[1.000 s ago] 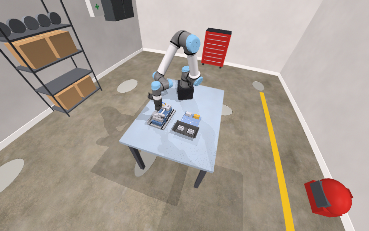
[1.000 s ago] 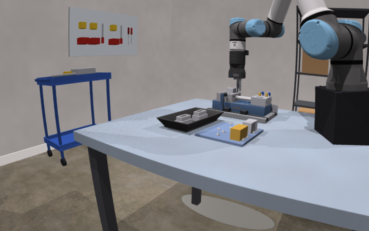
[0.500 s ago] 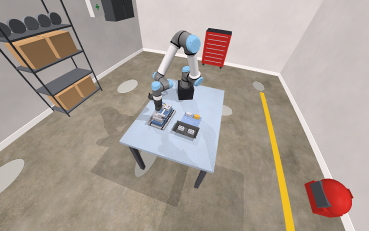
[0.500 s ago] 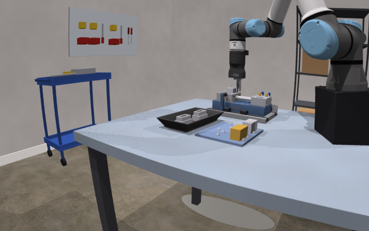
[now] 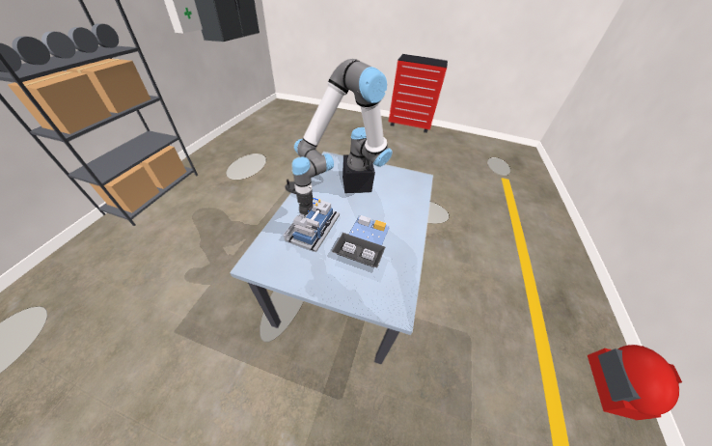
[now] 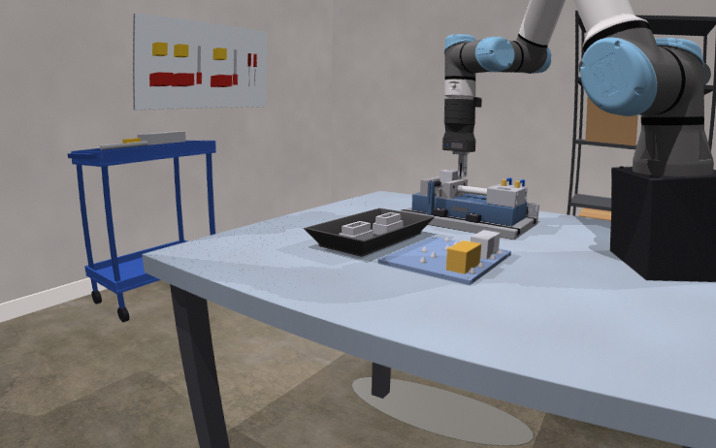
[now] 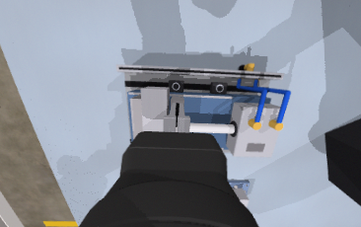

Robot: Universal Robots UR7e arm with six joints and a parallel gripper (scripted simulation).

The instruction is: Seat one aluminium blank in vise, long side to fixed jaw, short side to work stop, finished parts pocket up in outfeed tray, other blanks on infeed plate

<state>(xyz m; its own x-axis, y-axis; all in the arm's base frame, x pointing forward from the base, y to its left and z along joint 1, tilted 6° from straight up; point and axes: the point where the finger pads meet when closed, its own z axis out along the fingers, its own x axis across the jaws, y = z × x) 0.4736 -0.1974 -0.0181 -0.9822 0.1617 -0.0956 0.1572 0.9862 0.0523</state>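
My hand is 3 cm past the vise, 4 cm to the right of it and 8 cm above it. Round my hand: brass blank: 12 cm behind, 40 cm to the left, 10 cm below.
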